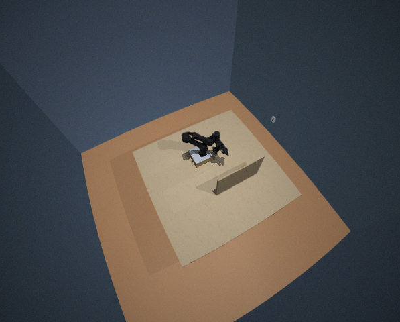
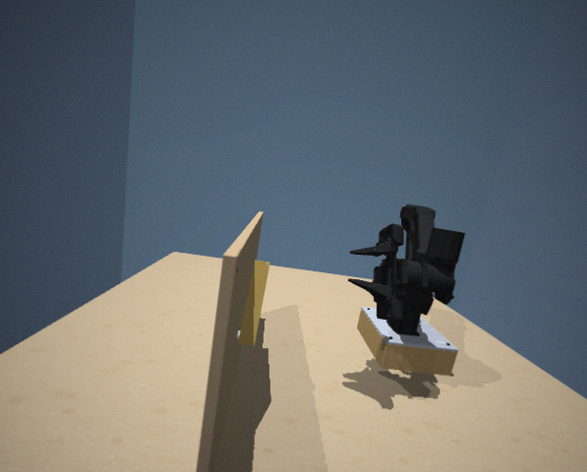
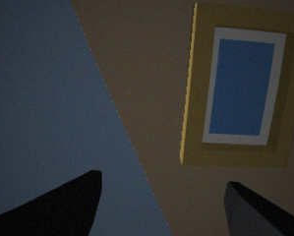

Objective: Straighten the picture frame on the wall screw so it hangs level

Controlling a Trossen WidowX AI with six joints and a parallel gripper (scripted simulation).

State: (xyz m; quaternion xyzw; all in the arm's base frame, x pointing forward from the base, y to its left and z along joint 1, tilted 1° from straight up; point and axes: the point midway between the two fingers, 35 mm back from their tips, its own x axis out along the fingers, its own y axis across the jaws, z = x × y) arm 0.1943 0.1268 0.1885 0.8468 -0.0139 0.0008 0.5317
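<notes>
The picture frame lies 180 mm ahead of my gripper tip, 90 mm below it and 20 mm to the left of it. Round my gripper tip: wooden wall panel: 190 mm ahead, 100 mm below, 10 mm to the left.
</notes>
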